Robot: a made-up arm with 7 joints.
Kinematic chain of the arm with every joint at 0, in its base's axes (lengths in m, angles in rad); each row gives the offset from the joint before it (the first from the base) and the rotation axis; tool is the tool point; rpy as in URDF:
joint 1: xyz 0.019 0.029 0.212 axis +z
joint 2: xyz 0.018 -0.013 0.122 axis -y
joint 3: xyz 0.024 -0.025 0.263 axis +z
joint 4: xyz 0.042 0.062 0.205 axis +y
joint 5: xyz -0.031 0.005 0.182 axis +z
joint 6: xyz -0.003 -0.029 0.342 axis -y
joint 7: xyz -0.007 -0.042 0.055 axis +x
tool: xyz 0.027 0.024 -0.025 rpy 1.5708 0 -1.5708
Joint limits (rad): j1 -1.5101..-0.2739 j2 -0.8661..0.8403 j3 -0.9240..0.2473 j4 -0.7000..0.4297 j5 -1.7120..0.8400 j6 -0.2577..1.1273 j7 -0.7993..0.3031
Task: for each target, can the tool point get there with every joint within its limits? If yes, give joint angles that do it. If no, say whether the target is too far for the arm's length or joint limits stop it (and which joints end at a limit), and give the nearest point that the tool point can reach.
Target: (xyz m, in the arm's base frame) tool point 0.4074 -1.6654 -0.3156
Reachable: no: too far | nearest point 0.2308 -0.8951 0.6960 | short by 1.284 m
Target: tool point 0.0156 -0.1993 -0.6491
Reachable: no: joint limits stop it (at a limit: joint 1, joint 2, joint 4, joint 5, joint 6, joint 7) | nearest point 0.0458 -0.9181 0.6959 | short by 1.525 m
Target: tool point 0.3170 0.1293 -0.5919
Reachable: no: joint limits stop it (at a limit: joint 1, joint 2, joint 4, joint 5, joint 6, joint 7) | nearest point 0.0879 0.8437 0.6278 | short by 1.432 m
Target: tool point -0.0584 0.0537 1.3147
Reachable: yes | joints -0.4081 -0.0646 -0.0890 -0.4023 0.2189 0.4457 -0.3209
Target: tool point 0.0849 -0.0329 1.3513
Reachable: yes | joints -0.5071 0.0684 0.0292 0.1089 0.4914 0.1349 -0.7146
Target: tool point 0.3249 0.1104 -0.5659
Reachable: no: joint limits stop it (at a limit: joint 1, joint 2, joint 4, joint 5, joint 6, joint 7) | nearest point 0.0963 0.8417 0.6305 | short by 1.421 m
